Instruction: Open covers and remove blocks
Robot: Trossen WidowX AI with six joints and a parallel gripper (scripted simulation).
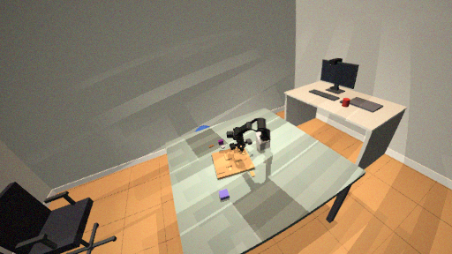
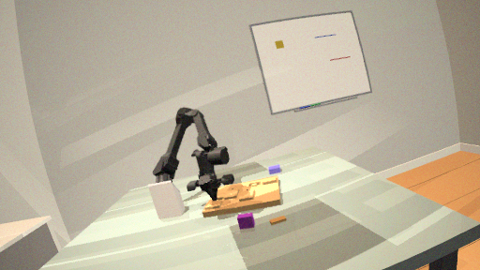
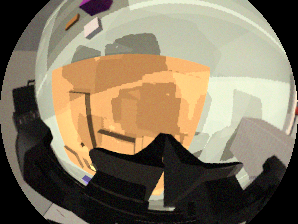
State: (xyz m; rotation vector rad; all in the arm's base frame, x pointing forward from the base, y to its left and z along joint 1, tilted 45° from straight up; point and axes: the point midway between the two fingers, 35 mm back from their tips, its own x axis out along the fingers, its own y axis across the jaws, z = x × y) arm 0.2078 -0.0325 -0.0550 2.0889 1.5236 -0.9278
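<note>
My gripper tip is now 12 cm short of the wooden puzzle board and 2 cm to the right of it. Round my gripper tip: violet block 34 cm ahead, 28 cm to the left, 1 cm below; small yellow piece 7 cm ahead, 24 cm to the left, 2 cm below.
</note>
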